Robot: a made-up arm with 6 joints.
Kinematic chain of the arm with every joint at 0, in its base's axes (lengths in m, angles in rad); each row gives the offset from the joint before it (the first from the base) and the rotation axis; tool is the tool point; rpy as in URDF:
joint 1: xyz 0 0 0.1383 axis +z
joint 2: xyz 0 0 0 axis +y
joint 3: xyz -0.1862 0 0.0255 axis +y
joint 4: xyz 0.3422 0 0.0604 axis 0.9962 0 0.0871
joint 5: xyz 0 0 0 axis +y
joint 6: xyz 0.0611 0 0.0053 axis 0.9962 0 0.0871
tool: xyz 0 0 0 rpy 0 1.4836 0
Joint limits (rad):
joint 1: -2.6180..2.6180
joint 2: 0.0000..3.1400
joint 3: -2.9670..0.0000
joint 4: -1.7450..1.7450
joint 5: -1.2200..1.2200
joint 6: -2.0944..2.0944
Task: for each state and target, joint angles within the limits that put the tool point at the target. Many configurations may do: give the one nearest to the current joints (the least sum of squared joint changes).
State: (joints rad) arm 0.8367 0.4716 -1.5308 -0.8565 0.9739 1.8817
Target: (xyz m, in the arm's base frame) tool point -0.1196 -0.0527 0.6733
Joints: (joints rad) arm 0.2474 0.6687 -2.1256 -0.8014 0.5172 1.8817
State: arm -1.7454 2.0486 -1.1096 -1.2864 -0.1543 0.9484
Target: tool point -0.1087 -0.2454 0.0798
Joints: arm -2.0184 1.0769 -0.2977 -1.3087 -0.1400 0.9484
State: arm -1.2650 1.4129 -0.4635 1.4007 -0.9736 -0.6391
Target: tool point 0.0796 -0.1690 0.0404
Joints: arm -0.8182 1.0416 -0.0333 1.4966 -1.2200 -0.6391
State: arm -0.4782 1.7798 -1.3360 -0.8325 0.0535 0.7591
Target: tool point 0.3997 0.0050 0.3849
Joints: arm 0.0123 1.4099 -1.3923 -0.8326 -0.0029 0.7591
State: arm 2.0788 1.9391 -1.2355 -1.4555 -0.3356 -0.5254
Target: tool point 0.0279 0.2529 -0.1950
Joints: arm 1.4249 2.6407 -1.0997 -1.4536 -0.1518 -0.5254
